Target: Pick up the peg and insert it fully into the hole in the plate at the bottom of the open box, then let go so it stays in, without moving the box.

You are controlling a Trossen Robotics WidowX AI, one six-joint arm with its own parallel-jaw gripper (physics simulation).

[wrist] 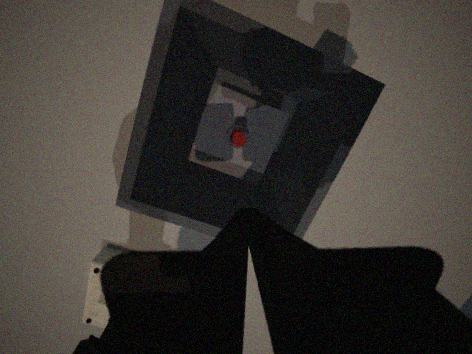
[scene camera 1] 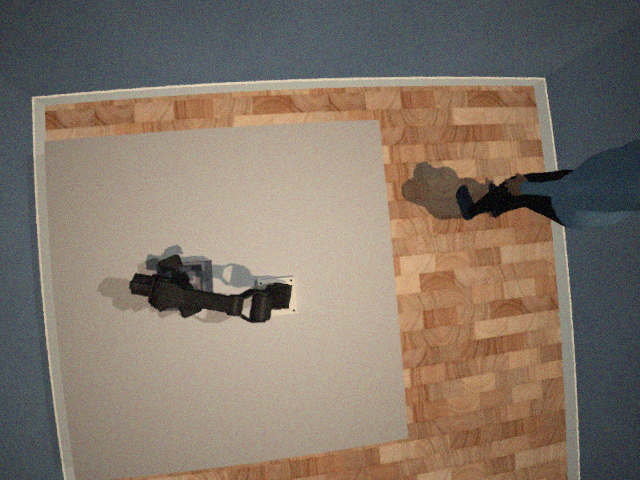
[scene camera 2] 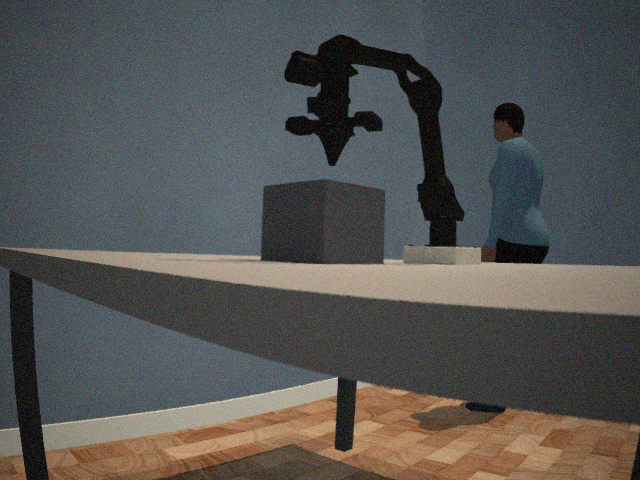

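Seen in the pictures: gripper, fingertip midpoint: [wrist: 246, 215] [scene camera 2: 332, 165]; arm's base at its link origin: [scene camera 1: 282, 293] [scene camera 2: 443, 247].
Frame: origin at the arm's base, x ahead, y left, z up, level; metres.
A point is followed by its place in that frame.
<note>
The open grey box [scene camera 1: 207, 273] @[y -0.063, x 0.265, z 0.056 m] [scene camera 2: 354, 227] @[y 0.062, x 0.337, z 0.025 m] [wrist: 148, 100] @[y 0.057, x 0.340, z 0.100 m] stands on the table. In the wrist view, a light square plate [wrist: 225, 166] @[y -0.021, x 0.304, z 0.020 m] lies at its bottom, partly in shadow. The red peg [wrist: 239, 138] @[y -0.017, x 0.343, z 0.050 m] shows nearly end-on as a small round red top near the plate's middle, so it looks upright. How deep it sits in the hole cannot be told, and the hole's rim is not clear. My gripper [scene camera 2: 332, 164] @[y -0.032, x 0.313, z 0.146 m] [wrist: 246, 215] @[y -0.032, x 0.313, z 0.146 m] is shut and empty, pointing down above the box's open top, clear of box and peg. The box walls hide the peg in scene camera 2.
The arm's white base [scene camera 1: 293, 297] @[y 0.015, x -0.043, z 0.000 m] [scene camera 2: 439, 255] @[y 0.052, x 0.080, z -0.020 m] stands beside the box on the pale table [scene camera 1: 310, 206] @[y -0.334, x -0.091, z -0.038 m] [scene camera 2: 320, 330] @[y 0.529, x 0.781, z -0.057 m]. The box's walls rise around the plate. A person in a blue top [scene camera 1: 594, 191] [scene camera 2: 519, 191] stands beyond the table.
</note>
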